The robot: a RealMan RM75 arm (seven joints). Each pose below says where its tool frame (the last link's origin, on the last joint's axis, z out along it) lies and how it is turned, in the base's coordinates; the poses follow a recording.
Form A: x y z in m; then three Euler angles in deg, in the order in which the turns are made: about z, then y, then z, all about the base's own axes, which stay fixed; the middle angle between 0 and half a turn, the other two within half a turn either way.
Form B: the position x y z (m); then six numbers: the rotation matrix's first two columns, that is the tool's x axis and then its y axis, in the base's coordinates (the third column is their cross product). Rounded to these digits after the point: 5 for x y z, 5 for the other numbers.
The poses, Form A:
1: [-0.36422 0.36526 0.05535 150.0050 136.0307 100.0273]
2: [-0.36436 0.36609 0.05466 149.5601 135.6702 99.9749]
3: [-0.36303 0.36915 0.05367 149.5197 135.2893 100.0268]
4: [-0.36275 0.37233 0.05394 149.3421 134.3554 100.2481]
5: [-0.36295 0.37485 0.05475 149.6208 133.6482 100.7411]
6: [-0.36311 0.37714 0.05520 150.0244 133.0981 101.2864]
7: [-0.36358 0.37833 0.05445 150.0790 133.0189 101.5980]
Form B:
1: [-0.36422 0.36526 0.05535 -0.60082 0.52675 0.60129 0.79019 0.50510 0.34708]
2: [-0.36436 0.36609 0.05466 -0.60580 0.51965 0.60247 0.78635 0.50627 0.35403]
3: [-0.36303 0.36915 0.05367 -0.60613 0.51479 0.60630 0.78588 0.50502 0.35686]
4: [-0.36275 0.37233 0.05394 -0.60877 0.50108 0.61508 0.78308 0.50384 0.36460]
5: [-0.36295 0.37485 0.05475 -0.60784 0.49077 0.62424 0.78253 0.50373 0.36594]
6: [-0.36311 0.37714 0.05520 -0.60580 0.48263 0.63251 0.78267 0.50431 0.36482]
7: [-0.36358 0.37833 0.05445 -0.60750 0.47895 0.63368 0.78060 0.50760 0.36469]
